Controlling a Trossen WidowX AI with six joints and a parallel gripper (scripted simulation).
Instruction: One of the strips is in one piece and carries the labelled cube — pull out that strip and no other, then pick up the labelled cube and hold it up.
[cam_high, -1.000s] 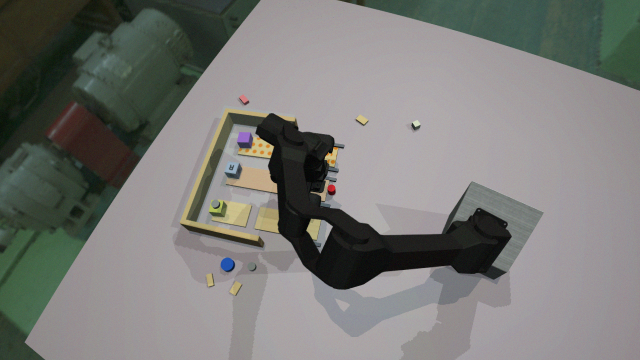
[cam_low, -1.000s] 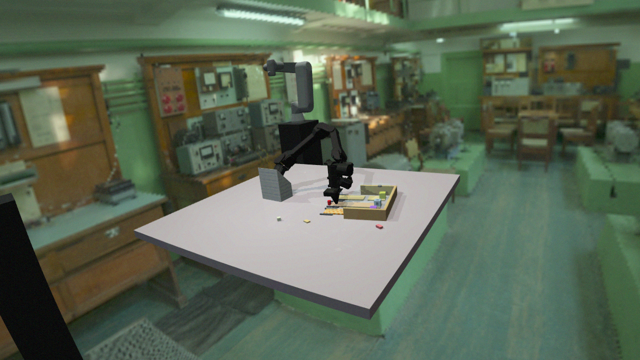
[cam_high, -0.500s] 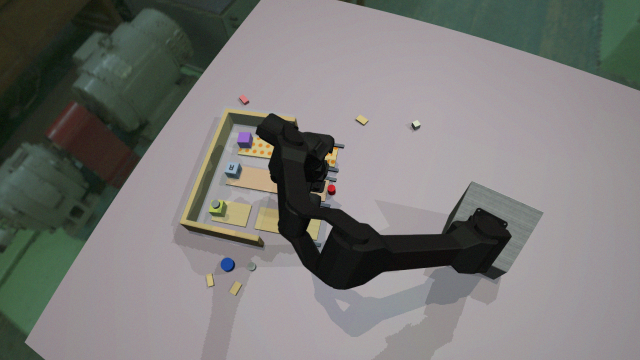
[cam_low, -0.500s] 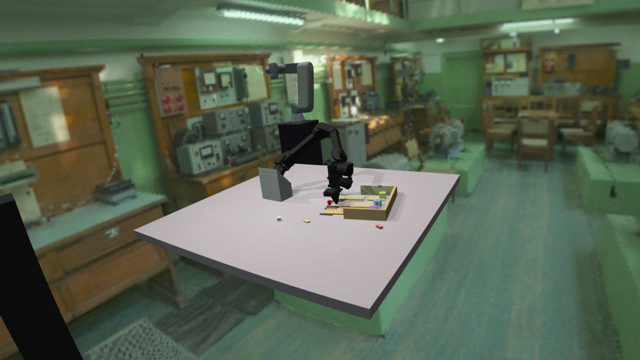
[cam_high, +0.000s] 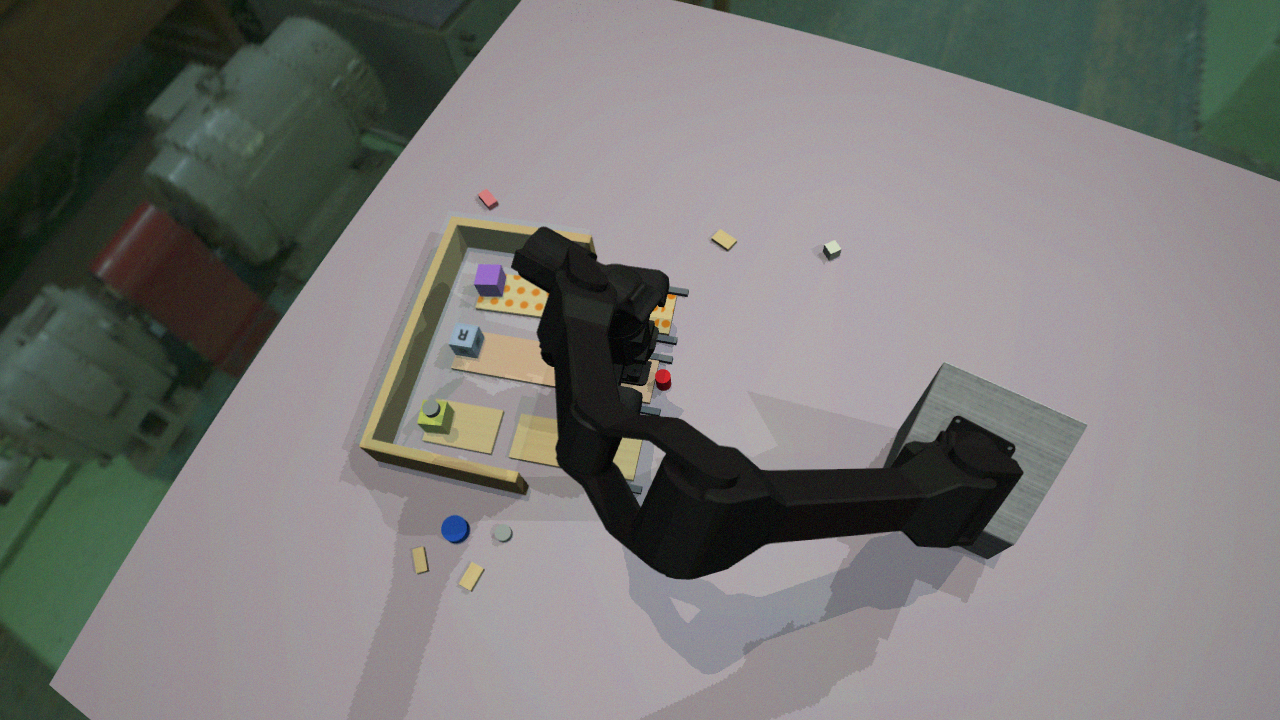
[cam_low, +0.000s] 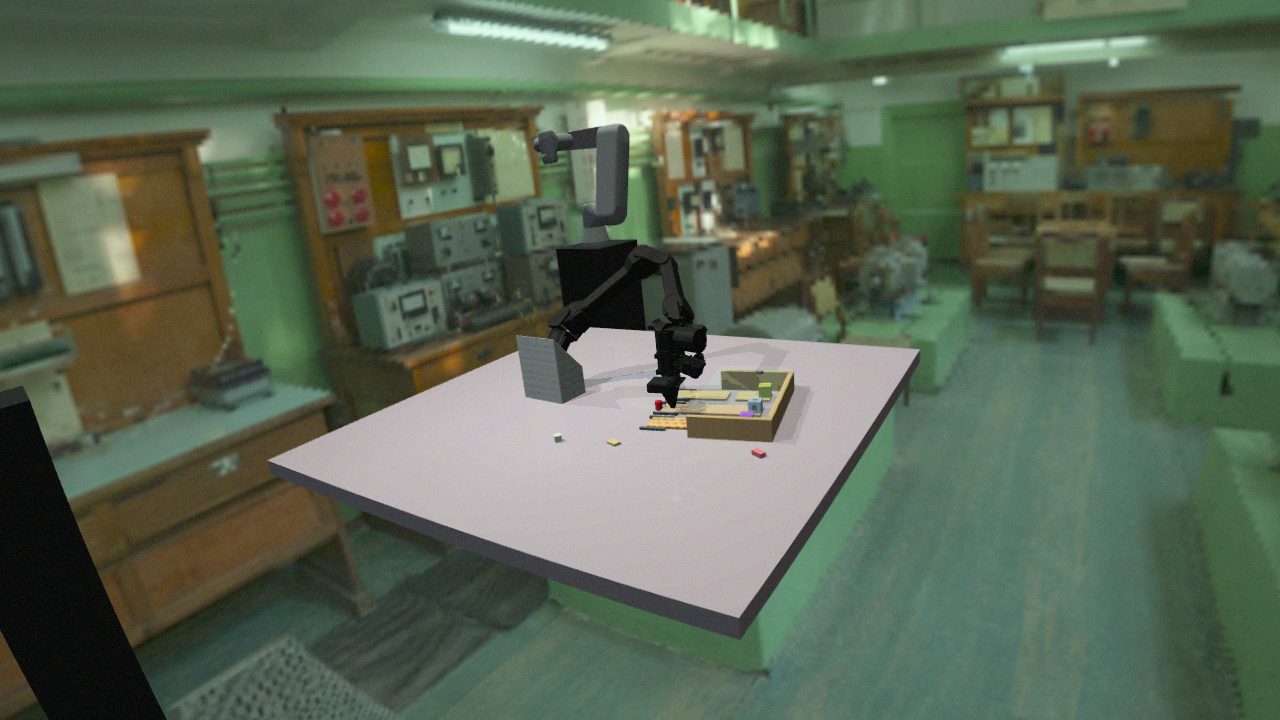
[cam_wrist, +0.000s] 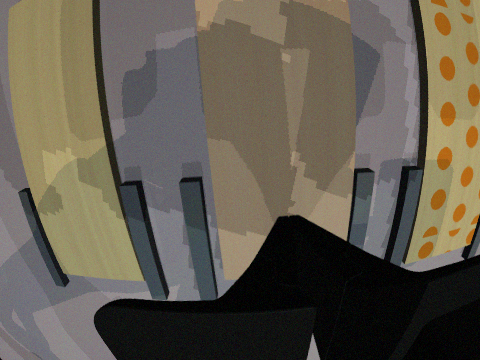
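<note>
Right now my gripper tip is 90 mm short of the one-piece strip and 30 mm to the right of it. The rest, counted from my gripper tip: blue disc (80 mm ahead, 260 mm to the left); red knob (40 mm behind, 10 mm to the right, 10 mm above); white cube (130 mm behind, 280 mm to the right).
</note>
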